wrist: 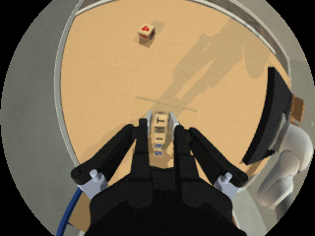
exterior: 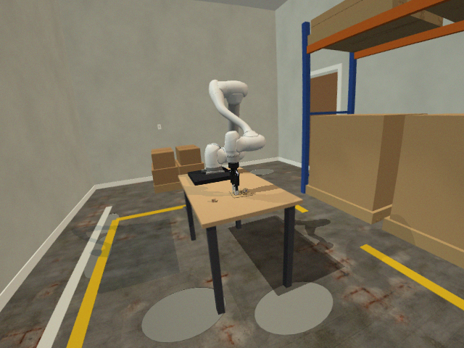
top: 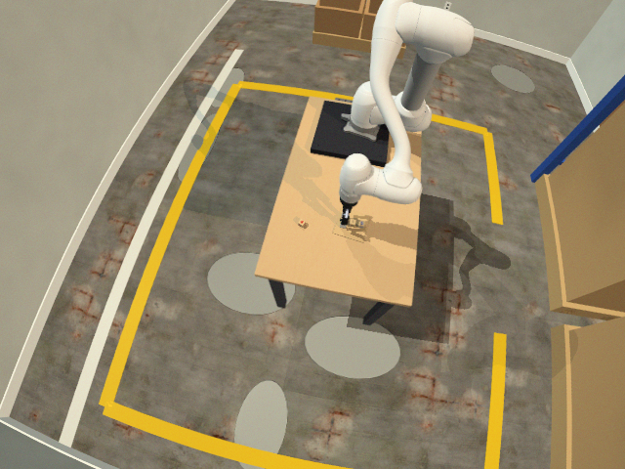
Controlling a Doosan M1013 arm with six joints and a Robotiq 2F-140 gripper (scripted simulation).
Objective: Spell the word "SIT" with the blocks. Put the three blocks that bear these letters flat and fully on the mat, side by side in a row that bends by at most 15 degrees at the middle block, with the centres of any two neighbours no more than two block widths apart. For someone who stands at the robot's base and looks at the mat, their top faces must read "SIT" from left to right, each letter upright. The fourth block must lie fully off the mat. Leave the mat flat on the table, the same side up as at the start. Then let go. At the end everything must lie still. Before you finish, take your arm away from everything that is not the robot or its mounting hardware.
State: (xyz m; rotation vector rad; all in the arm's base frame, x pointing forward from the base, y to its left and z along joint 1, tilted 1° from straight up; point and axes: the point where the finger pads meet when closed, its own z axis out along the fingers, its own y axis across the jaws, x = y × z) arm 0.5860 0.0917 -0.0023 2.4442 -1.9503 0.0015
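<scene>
Now: hand 20 mm above the tan block. From my hand the other things lie so: tan mat: 40 mm to the left, 40 mm below, 10 mm behind.
</scene>
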